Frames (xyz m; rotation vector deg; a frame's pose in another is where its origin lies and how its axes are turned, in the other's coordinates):
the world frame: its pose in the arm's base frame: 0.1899 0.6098 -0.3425 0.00 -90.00 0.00
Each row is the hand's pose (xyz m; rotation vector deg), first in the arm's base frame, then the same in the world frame.
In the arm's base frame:
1: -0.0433 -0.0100 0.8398 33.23 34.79 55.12
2: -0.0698 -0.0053 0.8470 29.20 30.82 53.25
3: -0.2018 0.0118 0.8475 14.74 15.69 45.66
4: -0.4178 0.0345 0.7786 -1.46 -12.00 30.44
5: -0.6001 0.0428 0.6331 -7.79 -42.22 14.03
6: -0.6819 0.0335 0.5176 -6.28 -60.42 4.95
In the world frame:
1: 1.1823 -0.6198 0.2332 74.90 113.06 18.56
2: 1.1895 -0.6151 0.2597 69.26 110.55 20.20
3: 1.1900 -0.5980 0.3917 49.01 99.63 25.09
4: 1.1211 -0.5753 0.6077 22.08 75.76 24.30
5: 0.9756 -0.5670 0.7900 4.44 47.21 15.52
6: 0.8601 -0.5763 0.8718 -0.91 29.44 7.66

